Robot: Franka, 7 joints.
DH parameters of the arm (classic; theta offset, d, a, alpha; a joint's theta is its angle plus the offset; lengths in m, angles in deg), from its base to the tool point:
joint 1: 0 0.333 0 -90
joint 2: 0 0 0 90
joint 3: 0 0.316 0.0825 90
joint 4: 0 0 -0.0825 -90
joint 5: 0 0.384 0 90
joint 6: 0 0 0.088 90
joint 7: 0 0.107 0 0
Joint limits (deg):
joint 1: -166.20..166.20
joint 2: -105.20..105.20
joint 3: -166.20..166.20
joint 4: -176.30..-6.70
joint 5: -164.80..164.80
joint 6: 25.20..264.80
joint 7: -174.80..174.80
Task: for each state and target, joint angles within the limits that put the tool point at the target. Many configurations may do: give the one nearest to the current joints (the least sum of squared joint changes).
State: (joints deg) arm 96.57 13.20 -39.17 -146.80 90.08 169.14 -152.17
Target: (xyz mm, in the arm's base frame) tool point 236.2 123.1 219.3
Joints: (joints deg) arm 91.56 -4.95 -40.52 -168.27 100.59 196.57 -152.17
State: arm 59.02 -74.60 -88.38 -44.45 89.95 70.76 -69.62
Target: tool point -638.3 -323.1 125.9
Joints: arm 2.03 -105.20 -122.70 -38.13 88.46 58.05 -69.62
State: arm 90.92 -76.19 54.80 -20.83 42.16 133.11 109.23
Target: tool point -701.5 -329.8 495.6
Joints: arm 62.88 -87.37 69.57 -57.31 40.01 114.19 109.23
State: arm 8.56 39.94 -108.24 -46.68 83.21 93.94 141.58
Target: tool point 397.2 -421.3 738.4
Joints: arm 12.56 40.33 -108.31 -71.24 73.20 74.16 141.58
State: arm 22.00 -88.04 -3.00 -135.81 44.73 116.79 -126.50
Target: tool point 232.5 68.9 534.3
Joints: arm 17.07 -70.21 -8.69 -162.99 41.55 115.67 -126.50
